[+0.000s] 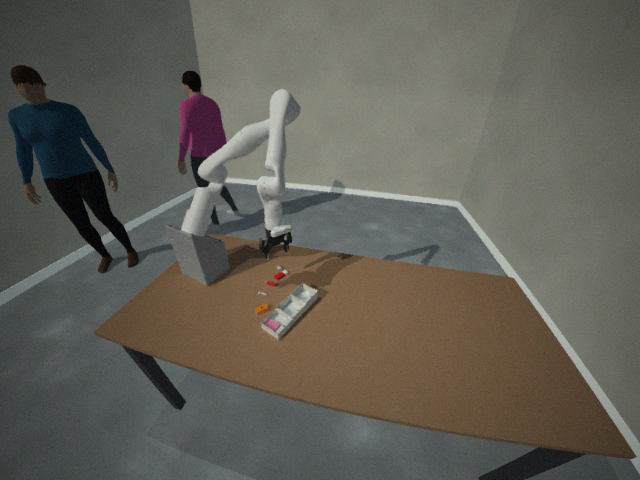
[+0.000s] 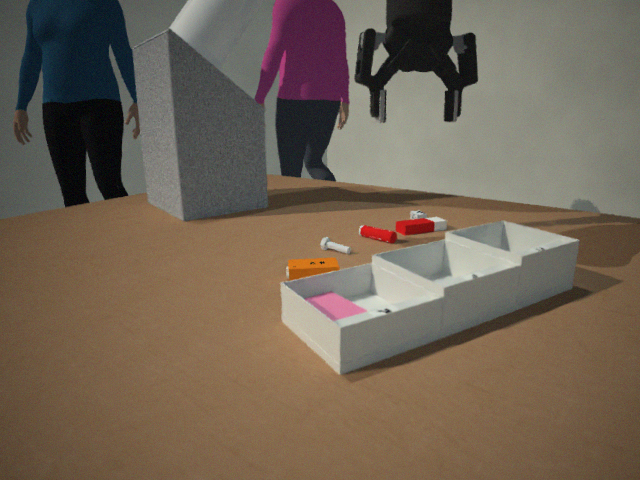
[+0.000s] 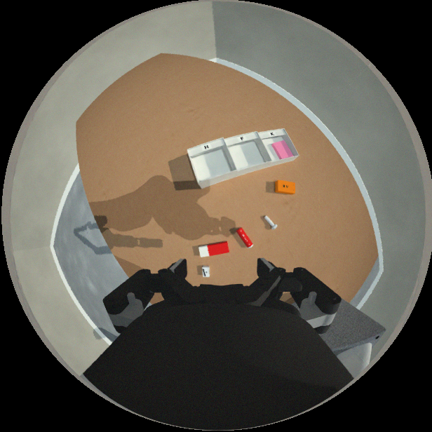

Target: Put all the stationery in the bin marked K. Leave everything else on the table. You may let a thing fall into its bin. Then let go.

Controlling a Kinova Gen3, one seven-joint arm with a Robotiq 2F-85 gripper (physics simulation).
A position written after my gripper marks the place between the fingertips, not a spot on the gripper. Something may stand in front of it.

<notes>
I see my gripper [image 2: 415, 122], an orange 9 V battery [image 2: 298, 268], a flat pink pad [image 2: 335, 307] and a white three-bin tray [image 2: 413, 296].
The white three-bin tray also shows in image 1 [image 1: 292, 308] and in image 3 [image 3: 217, 160]. My gripper is seen too in image 3 [image 3: 221, 266].
</notes>
